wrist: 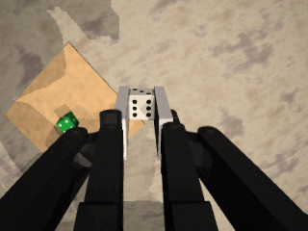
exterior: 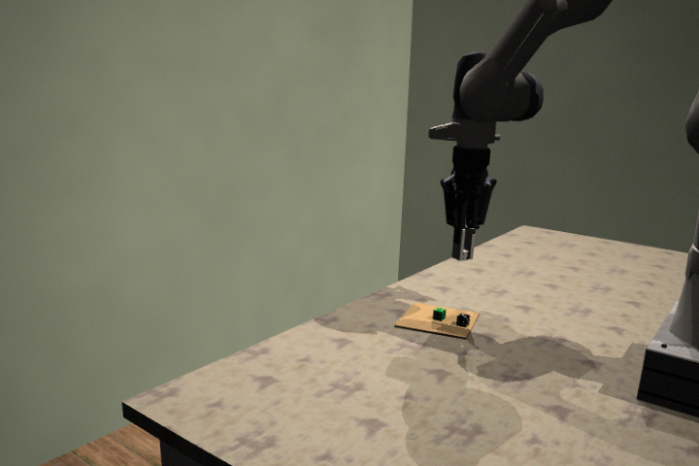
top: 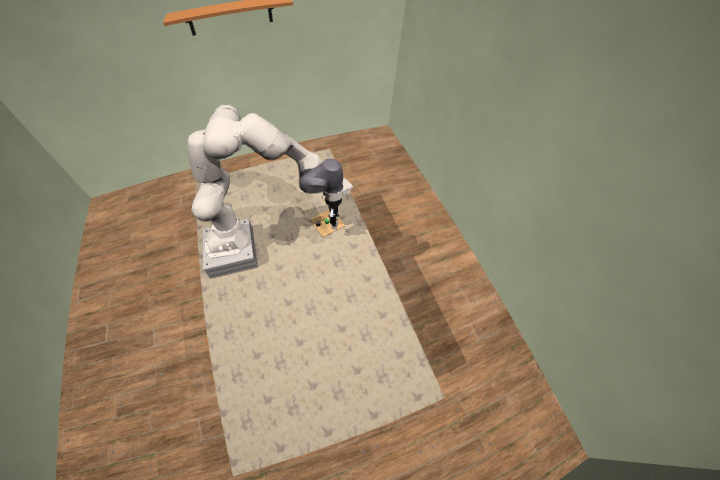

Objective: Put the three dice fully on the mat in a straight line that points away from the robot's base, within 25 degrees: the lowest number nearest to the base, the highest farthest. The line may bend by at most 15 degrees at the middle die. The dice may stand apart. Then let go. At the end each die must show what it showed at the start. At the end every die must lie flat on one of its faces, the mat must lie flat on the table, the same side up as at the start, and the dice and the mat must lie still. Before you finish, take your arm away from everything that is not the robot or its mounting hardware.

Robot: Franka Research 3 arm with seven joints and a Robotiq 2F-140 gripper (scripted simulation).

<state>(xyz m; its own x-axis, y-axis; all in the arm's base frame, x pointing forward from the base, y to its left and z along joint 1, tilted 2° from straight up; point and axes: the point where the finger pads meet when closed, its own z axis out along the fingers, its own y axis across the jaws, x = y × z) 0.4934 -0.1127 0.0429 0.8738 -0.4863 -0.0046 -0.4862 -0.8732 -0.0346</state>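
My hand is 120 mm above the green die, 110 mm to the right of it and 10 mm past it. Also, from my hand: tan mat: 140 mm below, 110 mm to the left, 10 mm behind; then black die: 120 mm below, 110 mm to the left, 60 mm behind; then white die: 30 mm below.
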